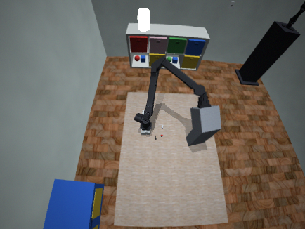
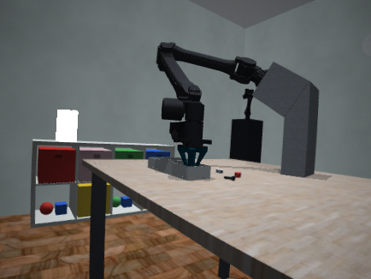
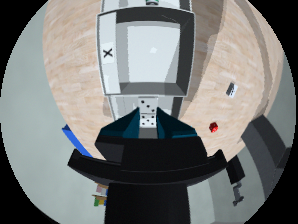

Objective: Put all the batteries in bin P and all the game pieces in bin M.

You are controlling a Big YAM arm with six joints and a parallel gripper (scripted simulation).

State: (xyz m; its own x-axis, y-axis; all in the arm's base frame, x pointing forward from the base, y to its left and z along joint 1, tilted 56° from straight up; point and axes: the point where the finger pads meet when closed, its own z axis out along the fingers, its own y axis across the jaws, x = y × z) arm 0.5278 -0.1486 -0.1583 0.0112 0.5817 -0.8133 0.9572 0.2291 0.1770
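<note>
The red game piece lies 15 cm behind my hand, 6 cm to the left of it and 2 cm below it. Round my hand: green piece 17 cm to the right, 1 cm below, 1 cm behind; then white piece right at my hand; then black object 9 cm behind, 8 cm to the left, 2 cm below.
</note>
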